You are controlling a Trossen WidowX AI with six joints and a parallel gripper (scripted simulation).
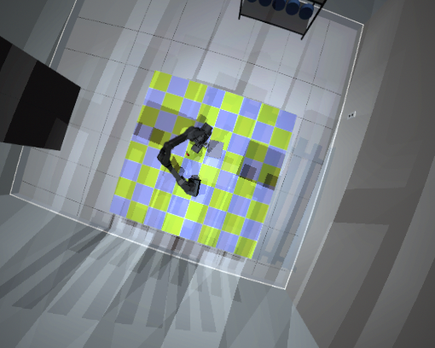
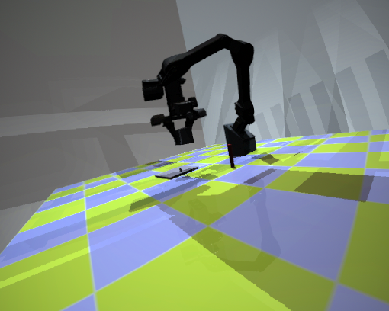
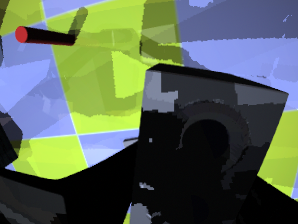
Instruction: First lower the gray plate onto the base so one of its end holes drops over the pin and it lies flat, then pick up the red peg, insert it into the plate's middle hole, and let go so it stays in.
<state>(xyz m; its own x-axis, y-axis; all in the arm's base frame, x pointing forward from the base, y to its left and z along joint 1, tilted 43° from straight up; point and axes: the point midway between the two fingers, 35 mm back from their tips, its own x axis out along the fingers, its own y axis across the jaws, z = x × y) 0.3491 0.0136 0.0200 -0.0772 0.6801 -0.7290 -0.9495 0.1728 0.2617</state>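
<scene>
Now: gripper tip 11 cm above the dark base, 8 cm to the left of it and 1 cm past it. Round my gripper tip: red peg (12 cm behind, 10 cm to the left, 8 cm below); gray plate (3 cm above).
</scene>
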